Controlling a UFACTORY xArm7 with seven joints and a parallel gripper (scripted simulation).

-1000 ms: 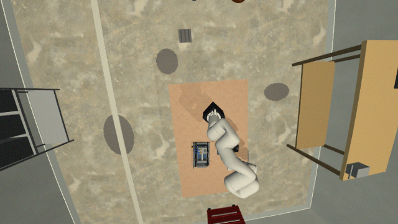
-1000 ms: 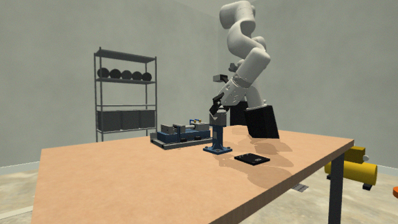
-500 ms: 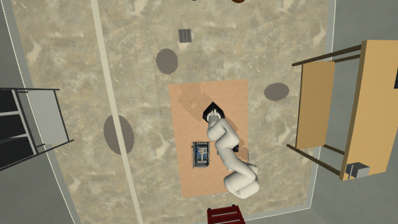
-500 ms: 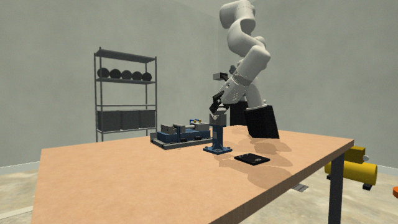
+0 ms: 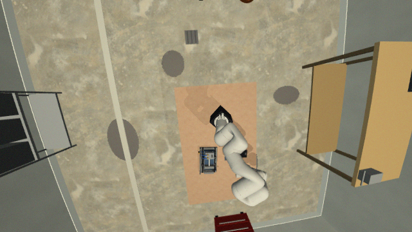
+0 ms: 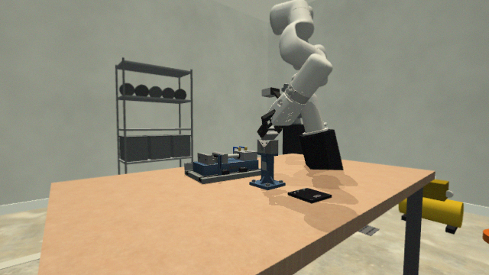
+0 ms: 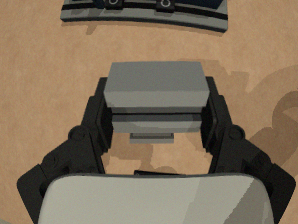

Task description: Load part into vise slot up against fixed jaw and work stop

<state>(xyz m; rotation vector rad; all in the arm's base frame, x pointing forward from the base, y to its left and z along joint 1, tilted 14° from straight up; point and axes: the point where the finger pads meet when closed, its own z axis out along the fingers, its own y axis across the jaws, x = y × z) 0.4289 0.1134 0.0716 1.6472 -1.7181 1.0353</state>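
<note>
Now: hand right at the grey block. Also, from my hand: black infeed plate: 190 mm below, 160 mm to the left; work stop: 190 mm to the right, 100 mm below, 90 mm ahead; grey V-block: 60 mm below, 20 mm to the left.
</note>
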